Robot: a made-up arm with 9 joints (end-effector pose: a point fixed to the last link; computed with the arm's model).
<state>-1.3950 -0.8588 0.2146 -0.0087 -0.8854 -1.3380 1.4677 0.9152 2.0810</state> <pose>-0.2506 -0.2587 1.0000 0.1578 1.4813 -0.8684</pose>
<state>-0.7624 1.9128 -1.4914 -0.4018 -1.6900 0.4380 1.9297 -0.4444 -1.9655</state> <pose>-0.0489 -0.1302 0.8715 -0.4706 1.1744 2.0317</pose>
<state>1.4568 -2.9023 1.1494 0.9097 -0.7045 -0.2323 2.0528 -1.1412 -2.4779</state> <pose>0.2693 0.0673 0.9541 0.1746 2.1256 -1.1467</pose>
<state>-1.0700 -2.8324 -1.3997 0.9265 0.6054 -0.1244 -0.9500 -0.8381 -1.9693</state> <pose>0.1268 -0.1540 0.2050 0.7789 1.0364 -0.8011</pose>
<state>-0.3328 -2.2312 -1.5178 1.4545 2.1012 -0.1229 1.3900 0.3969 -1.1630</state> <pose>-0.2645 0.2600 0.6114 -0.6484 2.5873 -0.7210</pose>
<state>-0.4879 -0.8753 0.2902 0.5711 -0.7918 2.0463 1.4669 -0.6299 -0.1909</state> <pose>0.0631 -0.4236 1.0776 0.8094 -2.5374 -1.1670</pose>
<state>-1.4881 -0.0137 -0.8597 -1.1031 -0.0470 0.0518 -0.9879 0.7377 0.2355</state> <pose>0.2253 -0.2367 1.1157 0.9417 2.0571 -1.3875</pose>
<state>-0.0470 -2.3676 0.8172 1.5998 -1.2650 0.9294 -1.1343 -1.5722 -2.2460</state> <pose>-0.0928 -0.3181 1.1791 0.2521 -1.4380 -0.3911</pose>
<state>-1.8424 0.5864 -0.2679 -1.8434 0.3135 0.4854 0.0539 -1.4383 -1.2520</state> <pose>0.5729 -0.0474 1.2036 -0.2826 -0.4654 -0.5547</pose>
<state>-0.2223 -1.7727 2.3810 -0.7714 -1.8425 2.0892 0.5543 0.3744 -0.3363</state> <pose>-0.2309 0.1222 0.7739 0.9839 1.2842 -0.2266</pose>
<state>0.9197 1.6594 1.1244 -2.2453 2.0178 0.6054 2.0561 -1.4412 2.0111</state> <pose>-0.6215 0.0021 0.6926 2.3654 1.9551 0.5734</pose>
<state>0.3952 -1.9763 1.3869 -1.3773 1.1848 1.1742 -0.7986 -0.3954 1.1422</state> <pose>0.5185 -0.2065 0.7347 0.7882 2.1325 0.6413</pose>
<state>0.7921 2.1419 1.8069 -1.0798 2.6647 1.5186 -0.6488 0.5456 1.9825</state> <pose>-0.3366 -0.3442 0.8096 1.9167 0.1481 1.7818</pose>
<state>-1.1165 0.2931 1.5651 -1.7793 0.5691 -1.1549 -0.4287 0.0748 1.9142</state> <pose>0.4433 0.3660 0.6796 -0.7863 -0.6503 -1.8199</pose>
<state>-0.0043 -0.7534 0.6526 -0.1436 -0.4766 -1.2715 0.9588 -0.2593 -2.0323</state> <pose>0.4522 0.0906 0.9399 1.1136 1.2674 -0.5273</pose>
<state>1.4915 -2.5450 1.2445 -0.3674 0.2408 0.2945 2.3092 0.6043 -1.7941</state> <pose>0.3685 0.1193 0.6666 -0.9508 -1.8725 -1.5571</pose>
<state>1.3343 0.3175 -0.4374 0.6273 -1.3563 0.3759 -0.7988 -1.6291 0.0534</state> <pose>-0.1526 -0.4457 0.5895 1.2757 -0.1235 -1.0049</pose>
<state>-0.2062 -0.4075 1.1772 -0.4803 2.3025 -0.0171 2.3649 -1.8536 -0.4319</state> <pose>0.1009 -0.1500 0.3406 -0.7622 0.1732 -0.9955</pose>
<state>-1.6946 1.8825 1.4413 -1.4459 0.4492 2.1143 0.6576 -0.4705 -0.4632</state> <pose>-0.2013 0.2116 0.2357 0.2524 0.8946 -2.5020</pose>
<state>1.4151 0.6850 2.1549 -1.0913 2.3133 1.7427 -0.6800 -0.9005 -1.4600</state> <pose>-0.5302 -0.2949 0.6545 -0.4899 1.2113 -1.6173</pose>
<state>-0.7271 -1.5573 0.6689 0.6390 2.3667 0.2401 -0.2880 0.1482 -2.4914</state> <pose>0.1147 0.2047 0.4508 -0.7539 -0.6494 0.8089</pose>
